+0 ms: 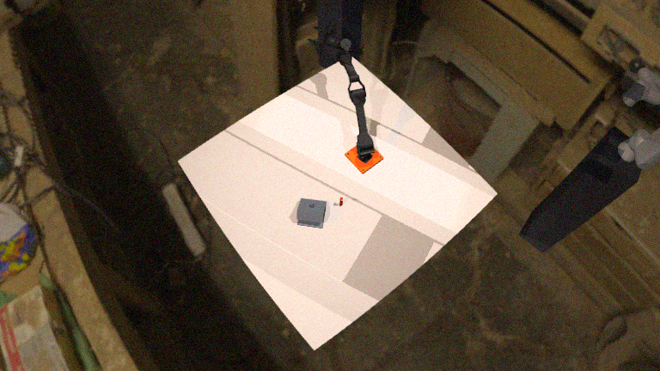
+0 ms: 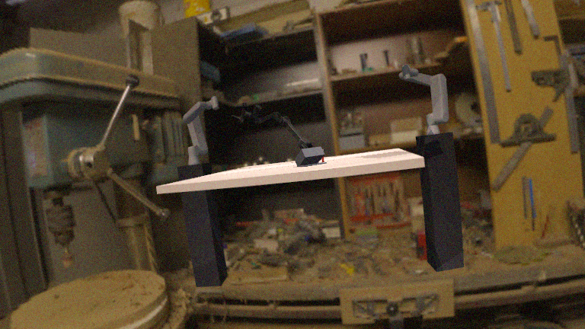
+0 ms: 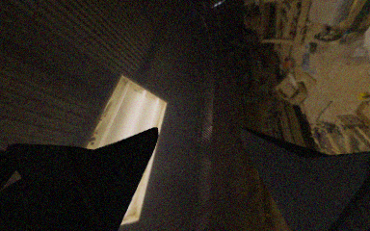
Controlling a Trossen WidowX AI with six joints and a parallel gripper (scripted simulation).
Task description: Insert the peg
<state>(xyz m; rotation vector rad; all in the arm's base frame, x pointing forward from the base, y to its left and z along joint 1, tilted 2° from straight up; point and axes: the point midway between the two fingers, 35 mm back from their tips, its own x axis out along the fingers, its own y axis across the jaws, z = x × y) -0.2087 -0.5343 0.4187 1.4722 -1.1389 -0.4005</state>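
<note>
Right now my gripper tip is 48 cm short of the red peg, 65 cm to the right of it and 40 cm above it. Also, from my gripper tip: grey sloped panel 61 cm ahead, 57 cm to the left, 41 cm below.
</note>
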